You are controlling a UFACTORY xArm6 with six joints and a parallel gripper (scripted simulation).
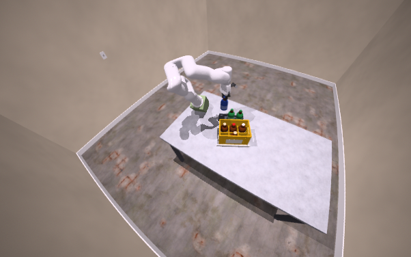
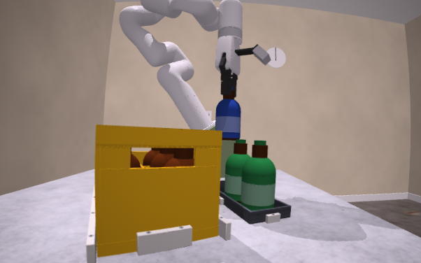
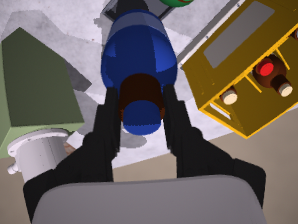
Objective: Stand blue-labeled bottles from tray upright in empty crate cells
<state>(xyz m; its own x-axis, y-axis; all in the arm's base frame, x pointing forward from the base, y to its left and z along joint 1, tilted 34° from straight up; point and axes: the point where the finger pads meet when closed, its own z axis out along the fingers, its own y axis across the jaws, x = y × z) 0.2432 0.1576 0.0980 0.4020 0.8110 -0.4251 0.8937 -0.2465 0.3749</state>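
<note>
Right now the blue-labeled bottle is 7 cm below my hand. The rest, counted from my hand: dark tray (8 cm ahead, 3 cm to the left, 29 cm below); yellow crate (20 cm ahead, 18 cm to the right, 22 cm below).
</note>
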